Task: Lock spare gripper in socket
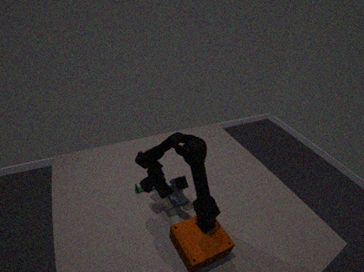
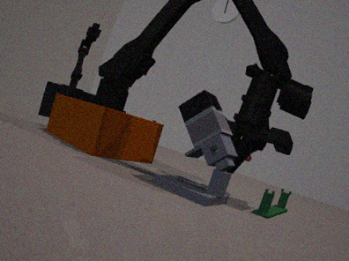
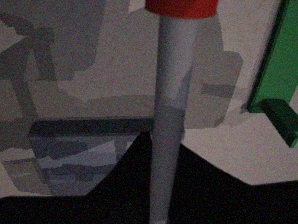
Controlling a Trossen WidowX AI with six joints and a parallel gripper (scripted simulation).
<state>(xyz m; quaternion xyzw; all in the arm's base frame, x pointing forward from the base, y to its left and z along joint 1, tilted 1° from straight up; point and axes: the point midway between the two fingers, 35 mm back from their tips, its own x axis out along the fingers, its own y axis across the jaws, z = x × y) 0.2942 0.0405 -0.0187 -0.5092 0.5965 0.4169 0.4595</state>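
Right now the grey mount is 20 mm behind my gripper tip and 60 mm to the right of it. The rest, counted from my gripper tip: spare gripper: 40 mm behind, 60 mm to the right, 70 mm above; green cradle: 100 mm ahead, 40 mm to the left, 30 mm below.
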